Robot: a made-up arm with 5 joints. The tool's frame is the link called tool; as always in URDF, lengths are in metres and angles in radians. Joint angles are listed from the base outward. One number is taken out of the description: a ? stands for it. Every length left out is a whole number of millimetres.
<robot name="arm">
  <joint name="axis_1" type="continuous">
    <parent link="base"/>
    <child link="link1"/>
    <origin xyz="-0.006 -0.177 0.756" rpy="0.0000 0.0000 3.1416"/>
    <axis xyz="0 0 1"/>
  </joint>
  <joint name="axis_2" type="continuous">
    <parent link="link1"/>
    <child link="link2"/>
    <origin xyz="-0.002 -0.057 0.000" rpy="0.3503 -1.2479 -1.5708"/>
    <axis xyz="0 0 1"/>
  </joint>
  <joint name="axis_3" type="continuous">
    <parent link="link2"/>
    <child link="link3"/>
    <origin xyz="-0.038 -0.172 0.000" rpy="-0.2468 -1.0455 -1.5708"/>
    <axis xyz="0 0 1"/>
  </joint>
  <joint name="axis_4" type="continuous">
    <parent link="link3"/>
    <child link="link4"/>
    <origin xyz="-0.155 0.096 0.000" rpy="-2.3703 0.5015 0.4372"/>
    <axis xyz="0 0 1"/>
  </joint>
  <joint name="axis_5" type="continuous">
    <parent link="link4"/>
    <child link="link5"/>
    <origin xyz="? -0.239 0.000"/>
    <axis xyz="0 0 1"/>
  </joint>
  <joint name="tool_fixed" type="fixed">
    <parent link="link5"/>
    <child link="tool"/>
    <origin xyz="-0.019 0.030 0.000" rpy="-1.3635 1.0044 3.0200"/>
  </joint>
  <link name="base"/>
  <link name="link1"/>
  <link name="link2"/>
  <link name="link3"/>
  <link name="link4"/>
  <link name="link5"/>
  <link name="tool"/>
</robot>
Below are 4 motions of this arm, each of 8 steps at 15 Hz.
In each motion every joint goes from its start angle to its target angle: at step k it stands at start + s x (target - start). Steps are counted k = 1, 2, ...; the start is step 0. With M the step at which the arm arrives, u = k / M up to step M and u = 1 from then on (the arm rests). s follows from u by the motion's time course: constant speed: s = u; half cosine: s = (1 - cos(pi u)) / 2; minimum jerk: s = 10 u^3 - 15 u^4 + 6 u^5.
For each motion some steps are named. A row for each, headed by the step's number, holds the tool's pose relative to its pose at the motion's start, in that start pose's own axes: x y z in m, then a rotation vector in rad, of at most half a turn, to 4 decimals.
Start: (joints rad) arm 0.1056 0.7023 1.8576 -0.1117 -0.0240
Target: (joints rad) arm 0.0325 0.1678 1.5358 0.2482 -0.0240
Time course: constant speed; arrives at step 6
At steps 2, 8:
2: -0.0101 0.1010 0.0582 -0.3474 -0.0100 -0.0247
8: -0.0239 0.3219 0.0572 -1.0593 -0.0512 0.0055

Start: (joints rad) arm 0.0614 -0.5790 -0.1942 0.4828 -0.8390
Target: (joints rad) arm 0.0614 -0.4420 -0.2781 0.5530 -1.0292
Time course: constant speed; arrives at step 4
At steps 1, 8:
1: 0.0015 0.0089 0.0032 0.0253 0.0394 -0.0221
8: 0.0080 0.0358 0.0130 0.0994 0.1563 -0.0903

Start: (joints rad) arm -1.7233 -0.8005 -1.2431 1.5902 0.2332
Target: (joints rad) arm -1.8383 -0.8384 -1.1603 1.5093 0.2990
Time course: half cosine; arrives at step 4
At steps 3, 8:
3: 0.0280 -0.0119 0.0008 -0.0066 0.0471 0.0221
8: 0.0326 -0.0137 0.0008 -0.0080 0.0551 0.0257

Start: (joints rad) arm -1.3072 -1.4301 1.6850 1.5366 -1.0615
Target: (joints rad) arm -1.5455 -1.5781 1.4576 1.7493 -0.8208
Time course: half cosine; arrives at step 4
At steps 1, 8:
1: 0.0016 0.0221 -0.0019 -0.1277 -0.0124 -0.0152
8: 0.0185 0.1323 -0.0470 -0.8768 -0.0393 -0.0194

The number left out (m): -0.164
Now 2 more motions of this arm.
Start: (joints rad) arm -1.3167 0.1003 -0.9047 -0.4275 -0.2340
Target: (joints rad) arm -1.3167 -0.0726 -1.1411 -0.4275 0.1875
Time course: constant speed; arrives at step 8
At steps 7, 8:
7: -0.0892 0.0420 -0.0324 -0.3968 -0.4315 -0.1406
8: -0.1012 0.0491 -0.0392 -0.4548 -0.4877 -0.1677

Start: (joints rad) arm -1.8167 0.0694 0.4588 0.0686 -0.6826
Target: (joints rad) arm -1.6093 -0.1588 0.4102 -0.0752 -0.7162
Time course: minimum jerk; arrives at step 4
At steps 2, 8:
2: 0.0146 0.0105 0.0178 -0.0535 0.0733 0.0123
8: 0.0301 0.0207 0.0339 -0.1046 0.1452 0.0294

